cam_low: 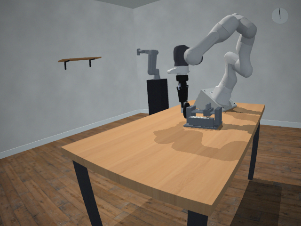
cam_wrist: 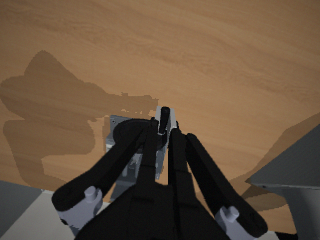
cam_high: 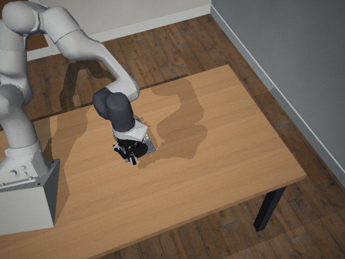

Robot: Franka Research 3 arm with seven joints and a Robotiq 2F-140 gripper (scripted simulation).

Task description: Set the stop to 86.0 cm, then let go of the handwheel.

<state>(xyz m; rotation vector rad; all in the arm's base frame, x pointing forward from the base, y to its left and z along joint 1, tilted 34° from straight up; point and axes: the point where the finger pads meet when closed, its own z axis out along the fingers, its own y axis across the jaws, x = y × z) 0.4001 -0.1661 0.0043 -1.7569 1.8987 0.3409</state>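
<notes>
Now: hand 20 mm to the right of the black handwheel, 20 mm above it and 10 mm short of it. From my hand the other things lie so: sliding stop block 170 mm to the left, 50 mm ahead.
</notes>
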